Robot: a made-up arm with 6 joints.
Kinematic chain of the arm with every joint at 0, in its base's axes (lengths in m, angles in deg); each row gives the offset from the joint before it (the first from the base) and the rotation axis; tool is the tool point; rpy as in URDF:
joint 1: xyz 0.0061 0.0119 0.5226 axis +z
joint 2: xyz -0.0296 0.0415 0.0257 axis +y
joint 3: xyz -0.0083 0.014 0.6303 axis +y
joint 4: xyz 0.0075 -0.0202 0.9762 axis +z
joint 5: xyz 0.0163 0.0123 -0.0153 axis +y
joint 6: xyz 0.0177 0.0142 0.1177 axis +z
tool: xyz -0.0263 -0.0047 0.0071 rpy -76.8 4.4 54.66
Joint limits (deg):
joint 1: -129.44..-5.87
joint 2: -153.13..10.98
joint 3: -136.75..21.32
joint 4: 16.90..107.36
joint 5: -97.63..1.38
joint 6: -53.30..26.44
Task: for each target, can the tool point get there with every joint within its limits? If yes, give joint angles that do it. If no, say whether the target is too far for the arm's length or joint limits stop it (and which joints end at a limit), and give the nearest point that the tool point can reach.
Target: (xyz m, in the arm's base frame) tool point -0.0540 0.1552 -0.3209
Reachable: yes | joints -83.71 -85.00 -122.94 99.68 -43.84 -43.42
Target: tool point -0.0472 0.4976 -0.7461
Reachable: yes | joints -91.47 -119.58 -63.53 79.20 -77.38 -5.10
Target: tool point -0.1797 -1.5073 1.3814
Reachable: no: joint limits stop it (at a limit: joint 2, joint 3, joint 4, joint 6) | nearest point -0.0696 -0.6070 1.9625 | short by 1.077 m
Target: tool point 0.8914 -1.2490 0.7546
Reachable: no: joint limits stop it (at a limit: joint 2, joint 3, joint 5, joint 6) | nearest point 0.4135 -0.5684 0.3749 | short by 0.914 m
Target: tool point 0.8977 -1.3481 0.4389
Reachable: no: joint limits stop it (at a limit: joint 2, joint 4, joint 5, joint 6) | nearest point 0.4195 -0.6186 0.2331 | short by 0.896 m
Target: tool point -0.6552 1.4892 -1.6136
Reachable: no: too far | nearest point -0.4217 0.9676 -0.8361 | short by 0.965 m
